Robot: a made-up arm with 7 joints. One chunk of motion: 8 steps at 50 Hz.
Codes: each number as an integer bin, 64 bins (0 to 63) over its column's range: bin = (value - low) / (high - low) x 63, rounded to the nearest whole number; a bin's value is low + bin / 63 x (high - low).
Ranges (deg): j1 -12..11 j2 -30..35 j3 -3..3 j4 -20..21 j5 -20..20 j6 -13..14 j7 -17..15
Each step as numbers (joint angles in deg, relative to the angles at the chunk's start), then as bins.
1 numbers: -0.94 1.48 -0.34 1.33 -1.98 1.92 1.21
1 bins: 30 31 28 33 28 35 36
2 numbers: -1.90 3.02 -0.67 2.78 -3.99 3.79 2.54
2 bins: 28 32 24 35 25 39 38
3 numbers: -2.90 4.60 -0.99 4.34 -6.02 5.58 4.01
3 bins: 25 34 21 37 22 43 41
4 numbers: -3.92 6.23 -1.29 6.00 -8.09 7.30 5.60
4 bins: 22 35 18 40 19 47 44
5 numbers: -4.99 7.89 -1.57 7.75 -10.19 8.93 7.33
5 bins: 19 37 15 43 15 51 48
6 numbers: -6.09 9.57 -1.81 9.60 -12.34 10.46 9.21
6 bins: 16 38 12 45 12 55 52
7 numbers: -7.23 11.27 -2.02 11.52 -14.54 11.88 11.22
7 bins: 13 40 10 48 9 58 56
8 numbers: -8.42 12.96 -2.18 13.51 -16.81 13.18 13.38
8 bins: 10 42 9 51 5 61 60
